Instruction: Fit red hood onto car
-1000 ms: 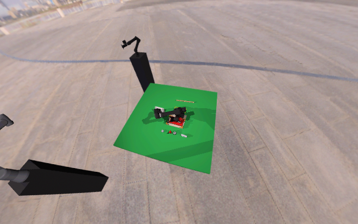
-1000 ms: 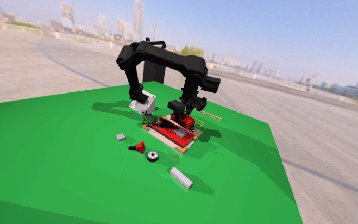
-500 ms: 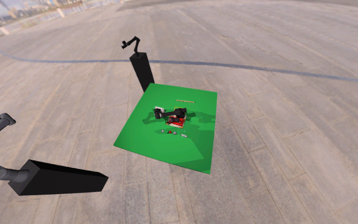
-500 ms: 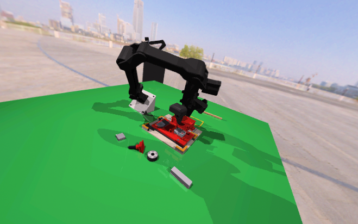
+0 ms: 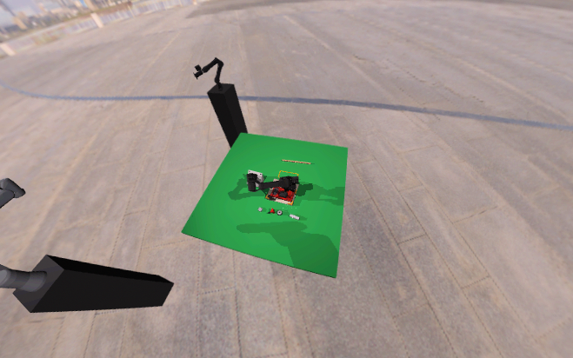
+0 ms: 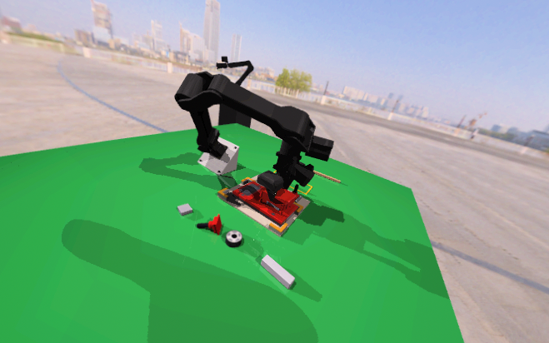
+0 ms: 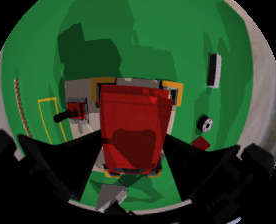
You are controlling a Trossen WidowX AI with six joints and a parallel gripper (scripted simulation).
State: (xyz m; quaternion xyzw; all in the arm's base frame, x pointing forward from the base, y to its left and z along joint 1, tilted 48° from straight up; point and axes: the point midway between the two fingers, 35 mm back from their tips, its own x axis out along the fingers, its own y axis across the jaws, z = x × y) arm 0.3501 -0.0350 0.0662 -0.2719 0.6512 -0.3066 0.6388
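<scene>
Now: the red hood 10 mm above my gripper tip. From my gripper tip the other things lie so: grey wheel 10 mm behind, 180 mm to the right, 50 mm below; grey engine block 30 mm below; beige jig 40 mm behind, 20 mm to the left, 50 mm below.
</scene>
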